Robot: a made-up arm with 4 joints.
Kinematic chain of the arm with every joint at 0, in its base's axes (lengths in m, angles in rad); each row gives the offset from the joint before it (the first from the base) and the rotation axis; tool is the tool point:
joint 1: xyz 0 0 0.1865 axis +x
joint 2: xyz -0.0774 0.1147 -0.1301 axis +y
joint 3: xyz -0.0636 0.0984 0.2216 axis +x
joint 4: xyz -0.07 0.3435 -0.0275 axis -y
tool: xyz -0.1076 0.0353 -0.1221
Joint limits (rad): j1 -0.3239..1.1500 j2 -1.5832..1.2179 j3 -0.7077..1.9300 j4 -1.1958..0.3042
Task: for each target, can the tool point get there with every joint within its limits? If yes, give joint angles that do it. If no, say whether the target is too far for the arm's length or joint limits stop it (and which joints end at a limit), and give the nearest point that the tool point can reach.
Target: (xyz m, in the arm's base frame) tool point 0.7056 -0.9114 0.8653
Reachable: no: too far | nearest point 0.2827 -0.3094 0.5717 | short by 0.792 m
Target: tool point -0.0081 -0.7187 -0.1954
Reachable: no: joint limits stop it (at a limit: joint 1, joint 3, joint 4) | nearest point -0.0080 -0.4352 0.4402 | short by 0.696 m
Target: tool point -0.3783 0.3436 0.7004
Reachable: yes | joints 0.9897 -0.3153 0.3398 -0.0511
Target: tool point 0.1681 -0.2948 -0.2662
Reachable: no: joint limits stop it (at a limit: joint 1, joint 3, joint 4) | nearest point 0.0577 0.2561 -0.2648 | short by 0.562 m
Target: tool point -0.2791 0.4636 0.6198
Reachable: yes | joints 0.0887 0.1853 0.8639 -0.6849
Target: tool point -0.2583 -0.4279 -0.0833
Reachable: no: joint limits stop it (at a limit: joint 1, joint 3, joint 4) | nearest point -0.3334 -0.3895 0.4198 | short by 0.510 m
